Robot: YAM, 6 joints.
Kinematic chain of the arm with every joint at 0, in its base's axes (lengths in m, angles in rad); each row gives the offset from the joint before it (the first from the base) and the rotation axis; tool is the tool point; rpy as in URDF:
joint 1: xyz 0 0 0.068 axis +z
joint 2: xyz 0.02 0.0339 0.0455 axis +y
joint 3: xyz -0.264 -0.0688 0 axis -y
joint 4: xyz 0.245 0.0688 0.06 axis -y
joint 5: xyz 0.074 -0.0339 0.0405 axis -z
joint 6: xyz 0.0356 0 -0.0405 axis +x
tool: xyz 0 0 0 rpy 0 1.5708 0
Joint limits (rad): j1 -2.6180..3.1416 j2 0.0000..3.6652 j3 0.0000..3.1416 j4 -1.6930..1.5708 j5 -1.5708..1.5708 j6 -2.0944..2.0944
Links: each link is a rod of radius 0.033 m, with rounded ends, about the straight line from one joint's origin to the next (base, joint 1, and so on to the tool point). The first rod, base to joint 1, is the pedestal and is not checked.
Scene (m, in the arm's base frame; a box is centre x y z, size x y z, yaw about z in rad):
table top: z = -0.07
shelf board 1: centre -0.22 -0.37 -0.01 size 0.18 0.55 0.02 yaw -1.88
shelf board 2: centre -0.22 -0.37 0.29 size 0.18 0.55 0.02 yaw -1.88
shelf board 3: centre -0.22 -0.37 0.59 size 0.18 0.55 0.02 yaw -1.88
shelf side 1: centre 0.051 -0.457 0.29 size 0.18 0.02 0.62 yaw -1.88
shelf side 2: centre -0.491 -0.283 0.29 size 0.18 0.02 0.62 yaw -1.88
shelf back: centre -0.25 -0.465 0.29 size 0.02 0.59 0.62 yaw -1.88
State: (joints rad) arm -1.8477 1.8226 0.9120 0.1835 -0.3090 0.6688
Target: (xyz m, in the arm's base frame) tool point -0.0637 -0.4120 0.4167
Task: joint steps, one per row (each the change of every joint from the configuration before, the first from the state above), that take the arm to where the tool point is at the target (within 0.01 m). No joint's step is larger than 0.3 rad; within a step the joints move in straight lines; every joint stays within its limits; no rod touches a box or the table.
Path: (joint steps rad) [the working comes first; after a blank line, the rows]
Joints at the target: -1.7487 1.7206 1.5633 0.3554 -0.2907 0.6688
Straight joint move there: touches shelf board 2.

1: 0.0129 -0.1515 -0.2144 -0.1291 0.2481 0.0896
2: 0.0128 -0.1514 -0.2145 -0.1290 0.2481 0.0895
3: 0.0129 -0.1515 -0.2144 -0.1291 0.2482 0.0896
4: 0.0128 -0.1515 -0.2145 -0.1291 0.2481 0.0895
5: 0.0358 -0.0472 0.2426 0.1262 -0.2585 -0.0895
6: 0.0358 -0.0471 0.2426 0.1261 -0.2584 -0.0896
7: 0.0357 -0.0472 0.2425 0.1262 -0.2585 -0.0895
8: 0.0358 -0.0472 0.2426 0.1261 -0.2584 -0.0896
9: -0.0318 0.2309 0.1796 0.0612 0.0199 0.0000
10: -0.0318 0.2308 0.1796 0.0612 0.0198 0.0000
11: -0.0319 0.2309 0.1796 0.0612 0.0199 0.0000

